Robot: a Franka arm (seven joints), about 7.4 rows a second.
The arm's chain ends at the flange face. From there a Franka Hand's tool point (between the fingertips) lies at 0.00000 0.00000 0.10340 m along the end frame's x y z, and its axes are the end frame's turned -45 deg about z.
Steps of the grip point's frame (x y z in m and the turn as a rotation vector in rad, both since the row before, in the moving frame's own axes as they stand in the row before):
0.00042 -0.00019 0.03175 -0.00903 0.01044 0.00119
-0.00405 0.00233 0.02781 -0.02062 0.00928 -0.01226
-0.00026 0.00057 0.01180 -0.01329 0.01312 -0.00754
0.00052 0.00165 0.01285 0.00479 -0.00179 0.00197
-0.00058 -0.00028 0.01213 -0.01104 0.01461 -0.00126
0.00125 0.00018 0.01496 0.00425 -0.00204 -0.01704
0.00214 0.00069 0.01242 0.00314 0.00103 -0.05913
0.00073 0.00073 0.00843 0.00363 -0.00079 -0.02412
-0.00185 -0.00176 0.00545 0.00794 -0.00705 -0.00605
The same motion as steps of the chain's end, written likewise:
-0.00126 -0.00033 0.03176 0.00100 0.01377 0.00119
-0.00341 0.00370 0.02784 -0.00802 0.02114 -0.01226
-0.00171 0.00058 0.01182 -0.00012 0.01867 -0.00754
0.00202 0.00102 0.01285 0.00212 -0.00465 0.00197
-0.00248 0.00047 0.01215 0.00252 0.01814 -0.00126
0.00147 -0.00060 0.01496 0.00156 -0.00445 -0.01704
0.00216 -0.00073 0.01242 0.00295 -0.00149 -0.05913
0.00136 0.00020 0.00843 0.00201 -0.00313 -0.02412
-0.00146 0.00013 0.00546 0.00063 -0.01060 -0.00605

